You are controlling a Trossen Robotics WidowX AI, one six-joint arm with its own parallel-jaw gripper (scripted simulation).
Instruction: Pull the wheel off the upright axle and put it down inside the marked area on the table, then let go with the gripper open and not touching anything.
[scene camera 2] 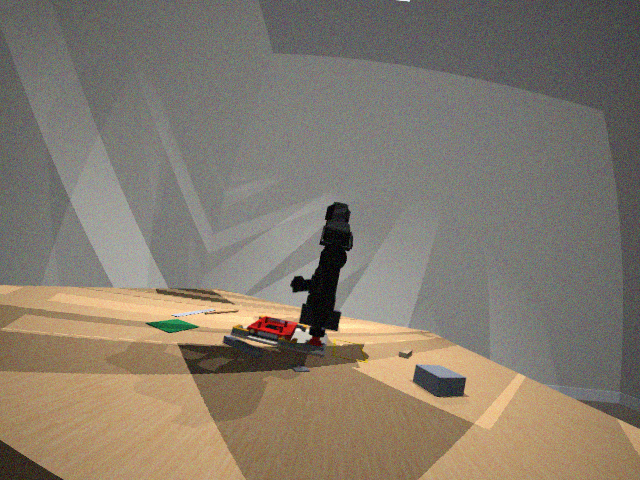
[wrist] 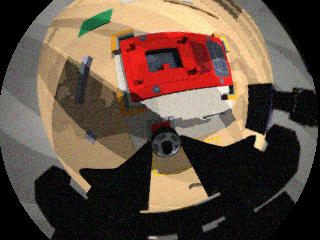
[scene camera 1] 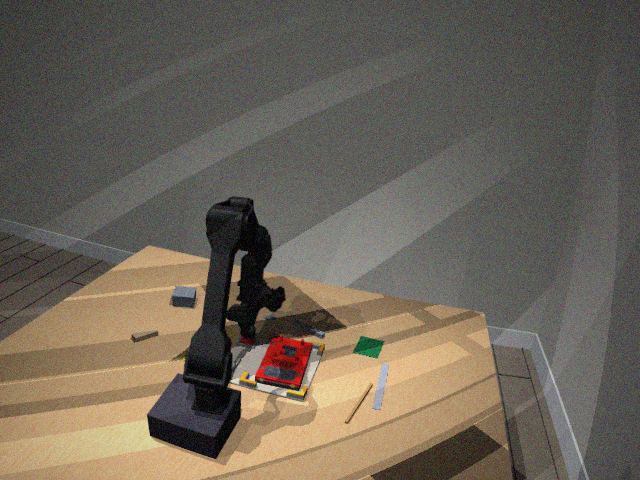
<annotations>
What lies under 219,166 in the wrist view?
My gripper.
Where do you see a grey plate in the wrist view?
195,113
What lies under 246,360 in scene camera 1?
A grey plate.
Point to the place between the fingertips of my gripper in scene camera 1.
At 248,331
</annotations>
